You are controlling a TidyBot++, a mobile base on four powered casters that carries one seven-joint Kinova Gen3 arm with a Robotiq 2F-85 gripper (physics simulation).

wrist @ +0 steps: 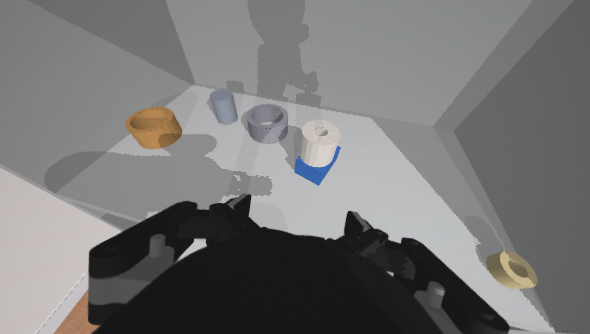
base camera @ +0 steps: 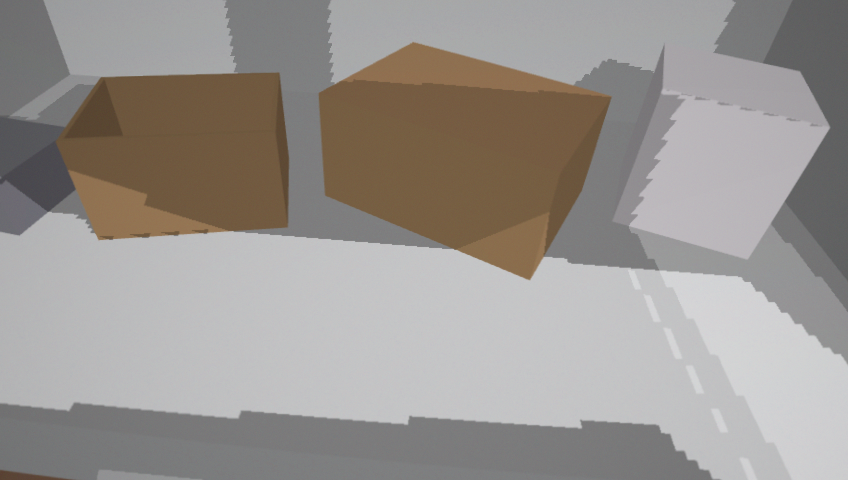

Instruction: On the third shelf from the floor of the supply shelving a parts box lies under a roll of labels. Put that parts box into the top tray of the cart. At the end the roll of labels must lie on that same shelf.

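Places are measured from the arm's base along level axes (x ahead, y left, z up), in metres.
Pixels of known places: gripper, fingertip midpoint: (wrist: 297, 213).
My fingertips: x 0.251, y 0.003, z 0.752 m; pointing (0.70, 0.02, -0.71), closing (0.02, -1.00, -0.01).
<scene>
Ahead of a thing's pixels: the offset from my fingertips to its top centre. "*": to the spot under its first point. Level surfaces: height alone.
In the wrist view a blue parts box @(dx +0.195, dy -0.024, dz -0.118 m) (wrist: 316, 173) lies on the light grey shelf @(dz -0.158 m) (wrist: 390, 200), right of the middle. A white roll of labels @(* dx +0.156, dy -0.018, dz -0.065 m) (wrist: 319, 147) stands upright on top of it and hides much of the box. My gripper (wrist: 297, 213) is open and empty. Its fingertips show nearer the camera than the box and the roll, below them in the picture, and apart from both. The cart does not show in either view.
An orange bowl @(dx +0.209, dy +0.363, dz -0.108 m) (wrist: 155, 129), a blue-grey cylinder @(dx +0.313, dy +0.234, dz -0.088 m) (wrist: 224, 107) and a grey ring @(dx +0.288, dy +0.111, dz -0.110 m) (wrist: 268, 131) stand left of the roll. A yellow ring @(dx +0.036, dy -0.348, dz -0.133 m) (wrist: 511, 270) lies by the right wall. The base camera shows an open brown box @(dx +0.231, dy +0.170, dz -0.983 m) (base camera: 178, 178), another brown box @(dx +0.254, dy -0.062, dz -0.973 m) (base camera: 440, 154) and a white box @(dx +0.254, dy -0.281, dz -0.943 m) (base camera: 726, 160).
</scene>
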